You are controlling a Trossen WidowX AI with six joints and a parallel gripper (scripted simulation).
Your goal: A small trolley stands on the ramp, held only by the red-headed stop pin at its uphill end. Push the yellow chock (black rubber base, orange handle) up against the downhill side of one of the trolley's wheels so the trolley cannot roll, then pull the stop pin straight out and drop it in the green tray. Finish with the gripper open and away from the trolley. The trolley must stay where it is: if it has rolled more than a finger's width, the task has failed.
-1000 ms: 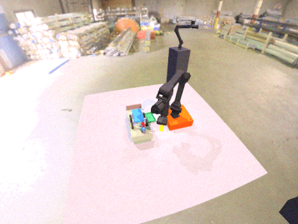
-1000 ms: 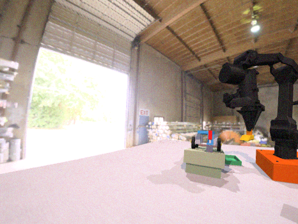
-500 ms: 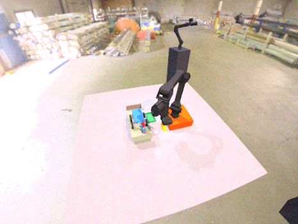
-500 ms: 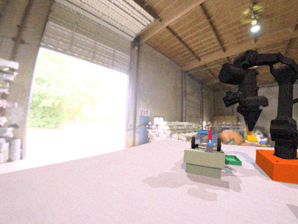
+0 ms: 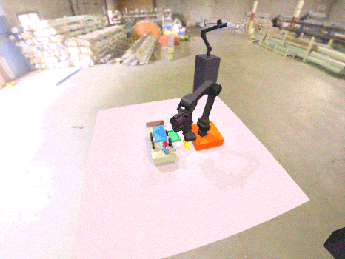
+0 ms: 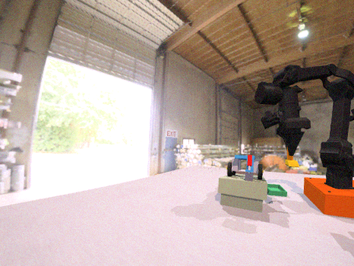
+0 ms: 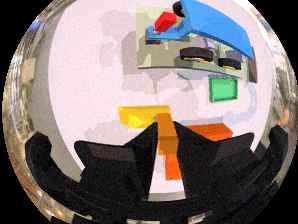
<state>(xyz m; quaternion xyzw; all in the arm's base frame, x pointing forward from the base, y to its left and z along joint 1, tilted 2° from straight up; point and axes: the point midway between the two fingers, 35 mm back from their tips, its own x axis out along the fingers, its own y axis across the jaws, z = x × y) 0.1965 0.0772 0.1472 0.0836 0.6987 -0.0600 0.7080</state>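
Now: gripper tip 120 mm short of the red-headed stop pin, 40 mm above it and 20 mm to the left of it. Round my gripper tip: pale green ramp: 140 mm to the right, 130 mm below, 120 mm ahead; then yellow chock: 20 mm to the left, 10 mm below, 10 mm ahead; then blue-topped trolley: 130 mm to the right, 120 mm ahead, 60 mm below.
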